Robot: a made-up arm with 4 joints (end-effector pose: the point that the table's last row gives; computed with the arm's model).
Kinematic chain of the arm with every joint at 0, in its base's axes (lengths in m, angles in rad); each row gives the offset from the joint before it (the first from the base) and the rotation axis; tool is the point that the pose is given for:
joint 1: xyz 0 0 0.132 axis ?
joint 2: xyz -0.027 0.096 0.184 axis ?
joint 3: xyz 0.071 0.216 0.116 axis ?
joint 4: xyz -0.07 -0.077 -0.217 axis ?
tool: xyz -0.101 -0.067 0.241
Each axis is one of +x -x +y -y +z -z.
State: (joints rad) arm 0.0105 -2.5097 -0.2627 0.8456
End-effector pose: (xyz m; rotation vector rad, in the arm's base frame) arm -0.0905 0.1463 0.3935 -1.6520 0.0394 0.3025
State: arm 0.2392 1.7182 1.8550 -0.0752
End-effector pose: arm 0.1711 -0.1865 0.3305 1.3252 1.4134 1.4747
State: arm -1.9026 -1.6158 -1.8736 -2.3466
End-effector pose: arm 0.0304 0.1334 0.5841 0.1770 0.5343 1.3318
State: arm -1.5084 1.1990 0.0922 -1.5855
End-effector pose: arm -0.5390 0.2541 0.0250 -0.3777 -1.4705 -0.2173
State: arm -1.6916 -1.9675 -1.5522 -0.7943
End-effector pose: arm 0.0330 -0.0567 0.1774 1.9581 1.2649 0.6936
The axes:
joint 1: +y
joint 2: +x
joint 3: +y
joint 4: +x

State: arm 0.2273 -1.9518 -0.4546 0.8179
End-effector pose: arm -0.0006 0.0804 0.4188 -1.0530 0.1103 0.5946
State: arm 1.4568 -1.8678 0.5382 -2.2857
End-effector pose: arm -0.1727 -0.0824 0.3831 1.4196 0.2801 -1.4433
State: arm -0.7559 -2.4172 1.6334 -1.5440
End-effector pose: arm 0.1331 0.0087 -0.1383 1.4671 -2.2310 1.6179
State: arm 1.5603 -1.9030 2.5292 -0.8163
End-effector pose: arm -0.1388 0.2134 -0.0516 1.3284 -1.4915 0.3417
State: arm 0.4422 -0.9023 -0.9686 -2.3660
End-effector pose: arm 0.1084 0.1447 -0.1745 -2.8826 -1.0856 -0.3405
